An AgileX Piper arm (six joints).
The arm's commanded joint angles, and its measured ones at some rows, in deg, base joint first. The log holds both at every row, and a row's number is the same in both.
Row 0, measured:
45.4 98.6 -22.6 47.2 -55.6 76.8
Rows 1 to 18, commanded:
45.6 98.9 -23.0 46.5 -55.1 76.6
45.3 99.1 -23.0 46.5 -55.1 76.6
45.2 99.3 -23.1 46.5 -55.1 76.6
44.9 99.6 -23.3 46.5 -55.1 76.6
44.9 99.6 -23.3 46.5 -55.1 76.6
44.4 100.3 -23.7 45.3 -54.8 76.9
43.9 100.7 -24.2 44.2 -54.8 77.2
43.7 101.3 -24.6 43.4 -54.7 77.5
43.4 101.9 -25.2 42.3 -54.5 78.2
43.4 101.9 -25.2 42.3 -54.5 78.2
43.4 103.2 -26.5 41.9 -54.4 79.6
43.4 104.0 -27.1 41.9 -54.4 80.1
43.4 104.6 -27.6 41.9 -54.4 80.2
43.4 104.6 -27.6 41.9 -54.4 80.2
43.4 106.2 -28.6 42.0 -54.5 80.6
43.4 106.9 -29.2 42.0 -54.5 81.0
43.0 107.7 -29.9 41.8 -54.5 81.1
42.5 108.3 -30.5 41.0 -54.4 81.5
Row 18, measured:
43.4 106.7 -28.8 42.6 -54.5 80.4
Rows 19 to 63, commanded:
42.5 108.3 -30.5 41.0 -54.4 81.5
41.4 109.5 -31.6 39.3 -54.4 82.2
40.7 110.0 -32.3 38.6 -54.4 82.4
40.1 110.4 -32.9 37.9 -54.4 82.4
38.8 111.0 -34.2 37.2 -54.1 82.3
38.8 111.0 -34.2 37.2 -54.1 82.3
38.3 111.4 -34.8 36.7 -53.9 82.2
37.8 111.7 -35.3 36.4 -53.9 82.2
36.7 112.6 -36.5 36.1 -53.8 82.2
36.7 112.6 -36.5 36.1 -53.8 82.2
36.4 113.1 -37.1 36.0 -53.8 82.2
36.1 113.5 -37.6 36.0 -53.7 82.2
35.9 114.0 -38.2 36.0 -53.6 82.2
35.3 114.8 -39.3 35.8 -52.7 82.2
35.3 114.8 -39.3 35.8 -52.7 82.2
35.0 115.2 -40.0 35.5 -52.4 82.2
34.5 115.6 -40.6 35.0 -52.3 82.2
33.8 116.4 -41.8 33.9 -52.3 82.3
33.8 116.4 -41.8 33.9 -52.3 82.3
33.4 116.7 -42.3 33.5 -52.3 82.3
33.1 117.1 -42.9 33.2 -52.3 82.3
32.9 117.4 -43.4 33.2 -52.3 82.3
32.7 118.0 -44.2 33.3 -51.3 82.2
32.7 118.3 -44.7 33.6 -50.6 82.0
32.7 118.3 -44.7 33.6 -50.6 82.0
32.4 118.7 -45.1 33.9 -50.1 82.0
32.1 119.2 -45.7 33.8 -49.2 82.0
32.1 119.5 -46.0 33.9 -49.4 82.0
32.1 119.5 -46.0 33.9 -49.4 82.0
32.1 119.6 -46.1 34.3 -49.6 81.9
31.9 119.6 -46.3 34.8 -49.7 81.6
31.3 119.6 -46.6 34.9 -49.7 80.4
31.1 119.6 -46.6 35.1 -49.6 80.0
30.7 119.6 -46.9 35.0 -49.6 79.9
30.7 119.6 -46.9 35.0 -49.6 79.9
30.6 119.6 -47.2 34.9 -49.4 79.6
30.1 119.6 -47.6 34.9 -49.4 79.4
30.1 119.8 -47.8 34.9 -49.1 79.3
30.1 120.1 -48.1 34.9 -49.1 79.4
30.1 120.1 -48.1 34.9 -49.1 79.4
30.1 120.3 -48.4 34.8 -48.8 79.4
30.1 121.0 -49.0 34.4 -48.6 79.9
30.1 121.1 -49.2 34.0 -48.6 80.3
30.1 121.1 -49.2 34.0 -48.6 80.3
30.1 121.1 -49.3 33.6 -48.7 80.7
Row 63, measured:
30.5 120.8 -48.2 35.2 -48.5 80.2
